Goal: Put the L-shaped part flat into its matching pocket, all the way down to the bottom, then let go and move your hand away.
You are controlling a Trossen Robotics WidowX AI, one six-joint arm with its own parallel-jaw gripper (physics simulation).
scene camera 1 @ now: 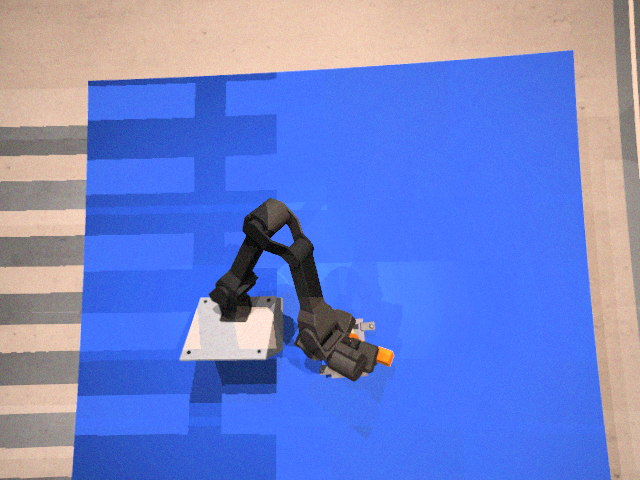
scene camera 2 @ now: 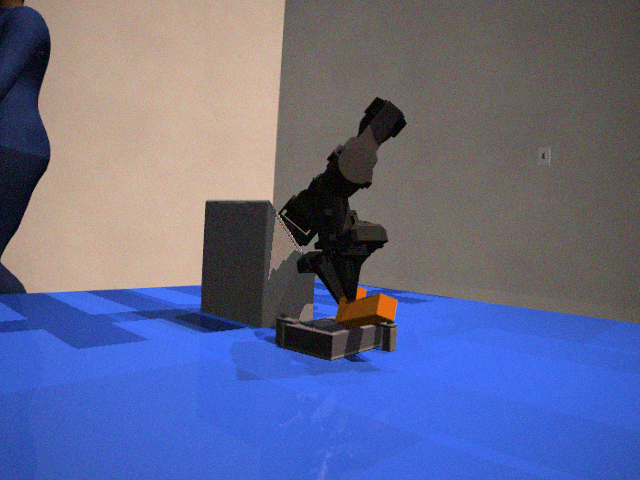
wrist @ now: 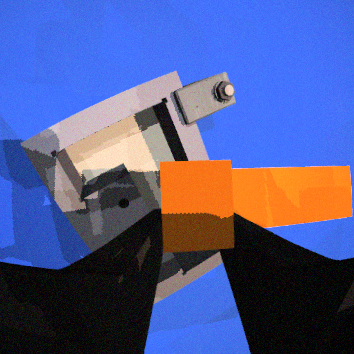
Labels:
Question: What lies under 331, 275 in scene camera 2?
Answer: My gripper.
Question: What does my gripper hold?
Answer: An orange L-shaped part.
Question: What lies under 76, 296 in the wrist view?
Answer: My gripper.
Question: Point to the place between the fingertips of my gripper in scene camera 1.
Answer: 351, 346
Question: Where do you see an orange L-shaped part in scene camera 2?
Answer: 379, 308

